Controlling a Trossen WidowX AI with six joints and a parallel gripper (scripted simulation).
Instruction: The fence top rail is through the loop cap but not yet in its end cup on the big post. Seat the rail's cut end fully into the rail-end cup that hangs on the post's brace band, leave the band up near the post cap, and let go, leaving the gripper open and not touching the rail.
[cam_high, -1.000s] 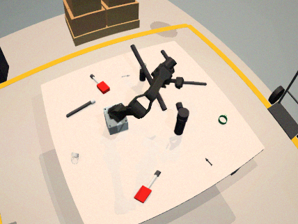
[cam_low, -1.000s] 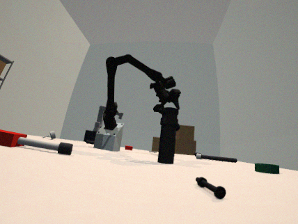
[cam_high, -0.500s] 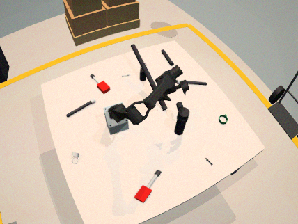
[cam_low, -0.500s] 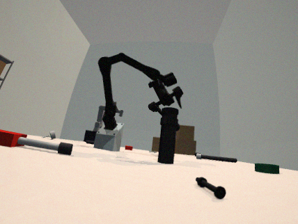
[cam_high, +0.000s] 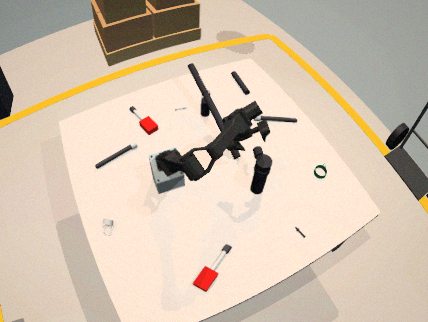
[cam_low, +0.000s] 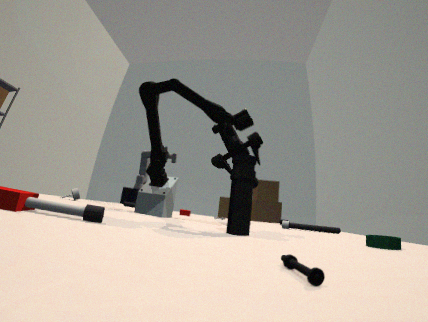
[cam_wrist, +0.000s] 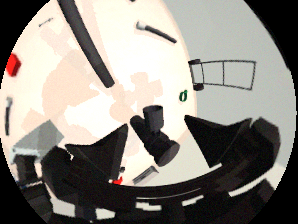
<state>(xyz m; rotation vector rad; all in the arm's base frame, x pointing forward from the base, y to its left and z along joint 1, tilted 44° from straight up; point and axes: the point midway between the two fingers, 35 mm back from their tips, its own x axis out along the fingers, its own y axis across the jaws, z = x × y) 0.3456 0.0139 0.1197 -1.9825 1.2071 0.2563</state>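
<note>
My gripper tip is now 10 mm short of the rail-end cup, 30 mm to the left of it and 30 mm above it. Round my gripper tip: small bolt 90 mm ahead, 380 mm to the right, 180 mm below; short black tube 210 mm ahead, 580 mm to the left, 170 mm below; loop-cap post 70 mm behind, 410 mm to the left, 80 mm below.
</note>
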